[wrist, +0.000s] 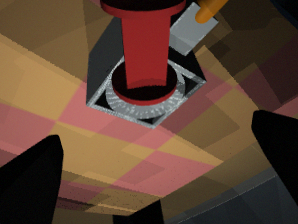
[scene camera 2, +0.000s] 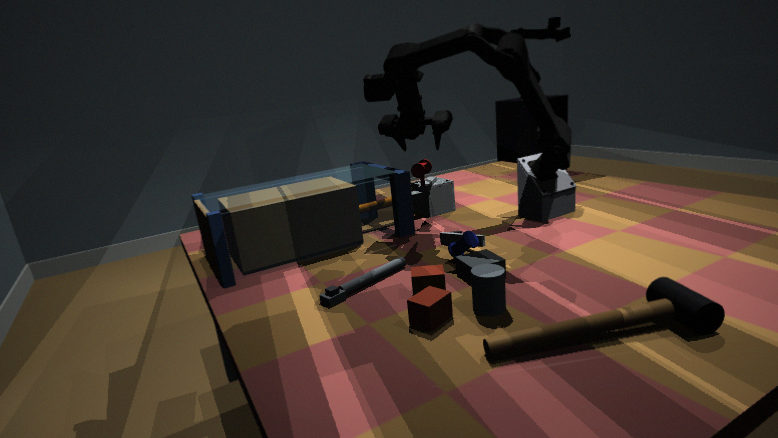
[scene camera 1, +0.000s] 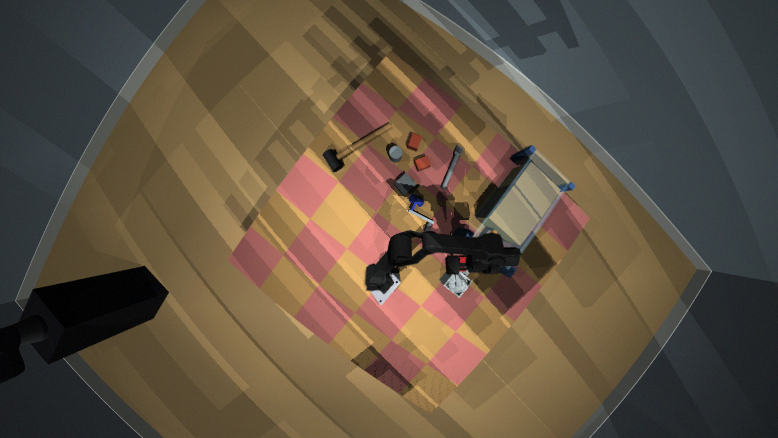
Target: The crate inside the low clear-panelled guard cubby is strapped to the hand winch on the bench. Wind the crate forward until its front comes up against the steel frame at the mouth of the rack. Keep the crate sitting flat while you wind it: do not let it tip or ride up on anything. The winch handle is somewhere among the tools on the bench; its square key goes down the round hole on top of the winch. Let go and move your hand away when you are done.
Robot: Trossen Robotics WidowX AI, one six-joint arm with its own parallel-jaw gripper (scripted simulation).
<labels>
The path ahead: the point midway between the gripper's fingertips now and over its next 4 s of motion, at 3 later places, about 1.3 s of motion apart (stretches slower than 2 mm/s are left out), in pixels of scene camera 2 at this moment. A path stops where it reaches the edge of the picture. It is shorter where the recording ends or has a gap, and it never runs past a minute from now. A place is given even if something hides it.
My gripper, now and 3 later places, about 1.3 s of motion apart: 421,149; 424,172; 435,172; 452,170
</labels>
